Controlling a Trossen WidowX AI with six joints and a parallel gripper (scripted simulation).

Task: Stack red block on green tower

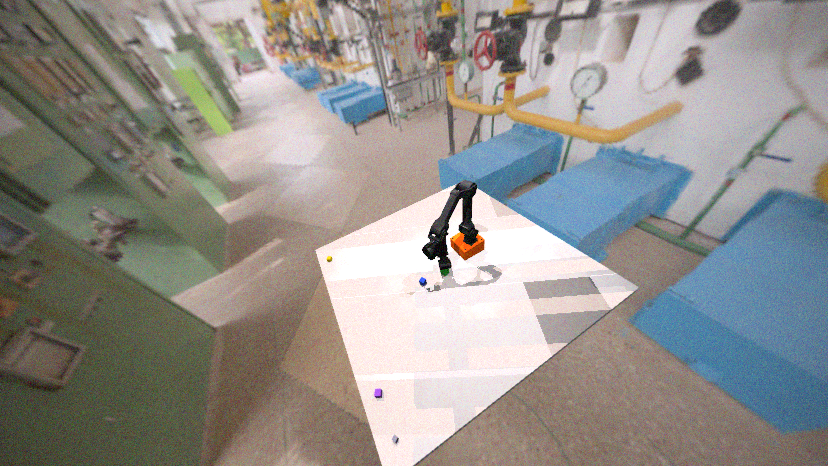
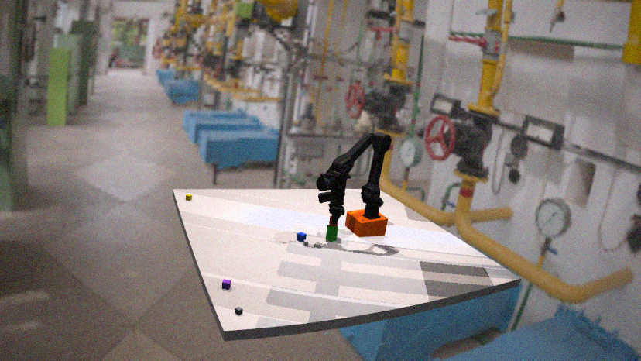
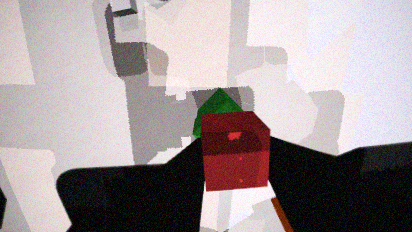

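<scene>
Now: the red block 10 mm above my gripper tip. From my gripper tip the other things lie so: dark block: 640 mm ahead, 390 mm to the left, 70 mm below; then blue block: 130 mm ahead, 60 mm below, 40 mm to the right; then purple block: 610 mm ahead, 230 mm to the left, 70 mm below.
</scene>
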